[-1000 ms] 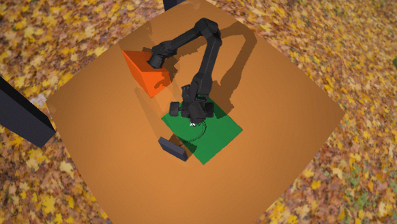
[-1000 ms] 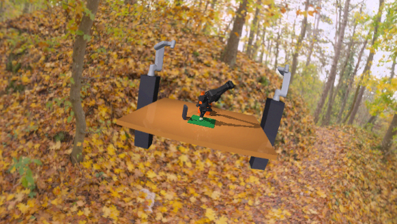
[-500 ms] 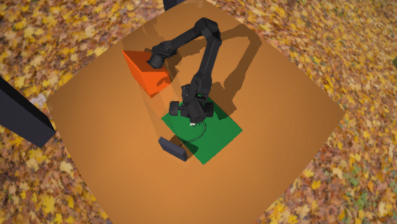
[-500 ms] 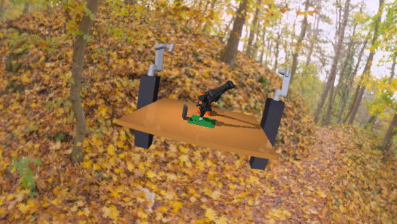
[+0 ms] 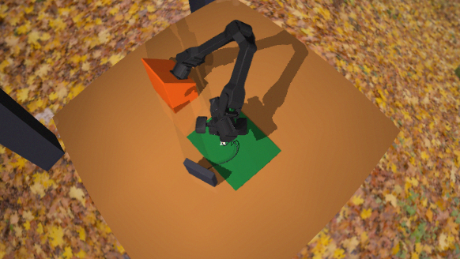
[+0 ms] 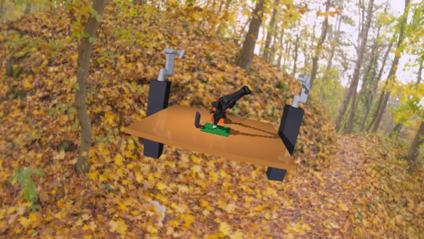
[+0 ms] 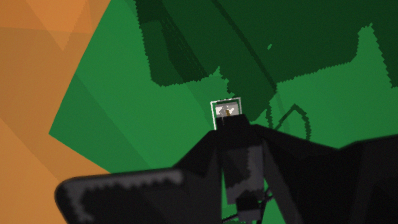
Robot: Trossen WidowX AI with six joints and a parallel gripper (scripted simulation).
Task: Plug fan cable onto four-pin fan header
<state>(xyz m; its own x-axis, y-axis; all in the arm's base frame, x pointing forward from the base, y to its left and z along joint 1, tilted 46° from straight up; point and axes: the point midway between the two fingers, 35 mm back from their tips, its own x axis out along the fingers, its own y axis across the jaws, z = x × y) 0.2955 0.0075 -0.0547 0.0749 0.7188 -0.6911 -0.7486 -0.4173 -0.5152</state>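
My gripper tip is 1 cm short of the dark plug, 1 cm to the left of it and 1 cm below it. Also, from my gripper tip: green board: 4 cm ahead, 1 cm to the left, 6 cm below; then white four-pin fan header: 1 cm ahead, 1 cm to the right, 4 cm below; then dark flat fan: 5 cm ahead, 16 cm to the right, 2 cm above.
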